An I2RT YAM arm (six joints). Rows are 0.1 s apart.
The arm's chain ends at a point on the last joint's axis. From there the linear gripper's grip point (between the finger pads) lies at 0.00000 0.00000 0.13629 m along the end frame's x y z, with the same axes.
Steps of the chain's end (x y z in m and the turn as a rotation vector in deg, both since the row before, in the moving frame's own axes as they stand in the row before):
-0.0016, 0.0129, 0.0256, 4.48, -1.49, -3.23
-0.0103, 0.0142, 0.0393, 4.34, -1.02, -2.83
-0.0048, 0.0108, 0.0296, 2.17, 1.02, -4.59
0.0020, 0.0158, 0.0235, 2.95, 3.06, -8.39
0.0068, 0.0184, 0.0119, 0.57, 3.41, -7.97
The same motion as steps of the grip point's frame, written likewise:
-0.0054, 0.0024, 0.0251, 4.48, -1.49, -3.23
-0.0130, 0.0040, 0.0389, 4.34, -1.02, -2.83
-0.0026, 0.0055, 0.0295, 2.17, 1.02, -4.59
0.0087, 0.0083, 0.0231, 2.95, 3.06, -8.39
0.0148, 0.0165, 0.0117, 0.57, 3.41, -7.97

